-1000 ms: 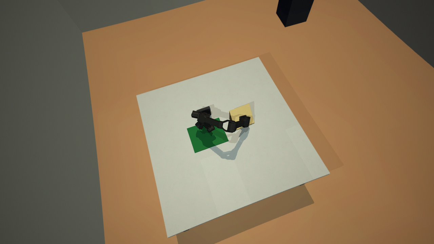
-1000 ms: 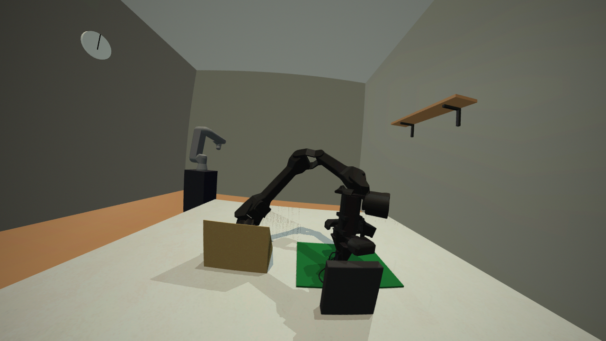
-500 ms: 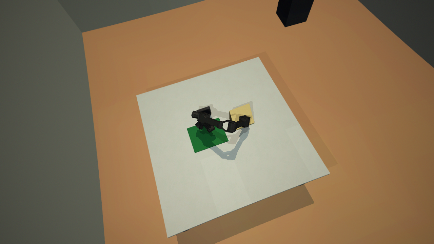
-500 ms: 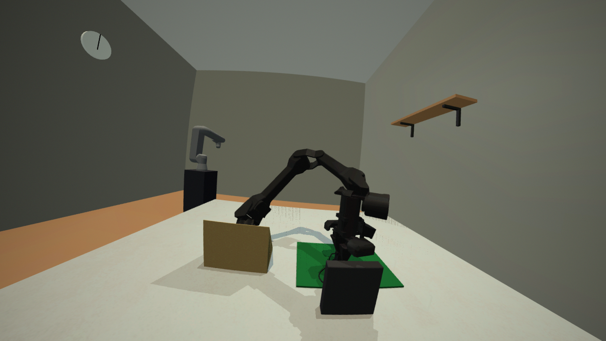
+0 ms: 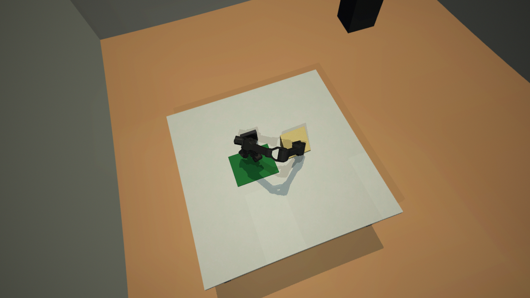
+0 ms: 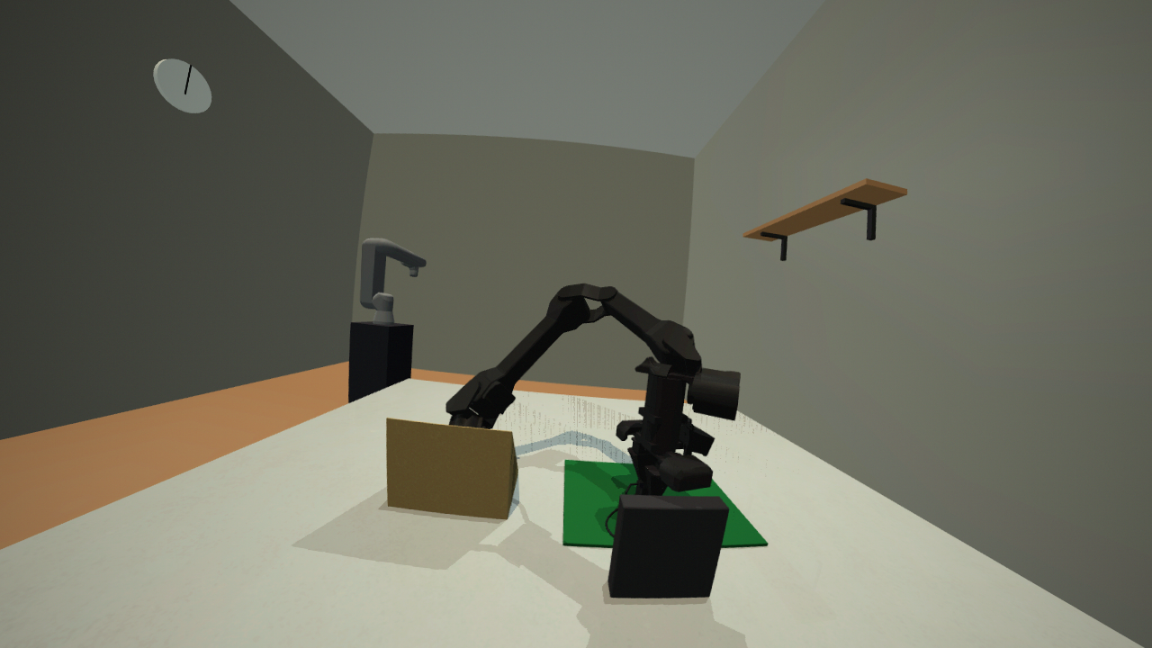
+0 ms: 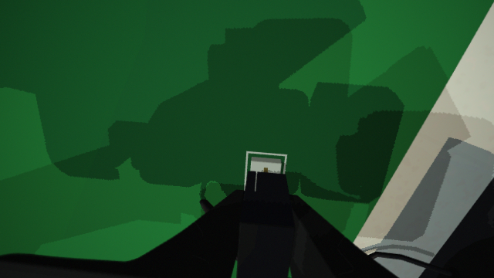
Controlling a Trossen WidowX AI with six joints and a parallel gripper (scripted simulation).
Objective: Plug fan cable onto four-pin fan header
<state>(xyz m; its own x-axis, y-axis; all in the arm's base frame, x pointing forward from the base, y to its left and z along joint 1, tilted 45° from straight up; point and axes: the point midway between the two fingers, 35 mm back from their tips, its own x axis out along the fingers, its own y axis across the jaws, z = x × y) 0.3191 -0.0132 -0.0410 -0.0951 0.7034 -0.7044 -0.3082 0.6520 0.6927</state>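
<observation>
The green board lies 60 mm to the left of my gripper tip, 50 mm below it and 20 mm ahead of it. The rest, counted from my gripper tip: black fan: 130 mm to the right, 20 mm above, 10 mm behind; black plug: 10 mm behind, 10 mm above.
</observation>
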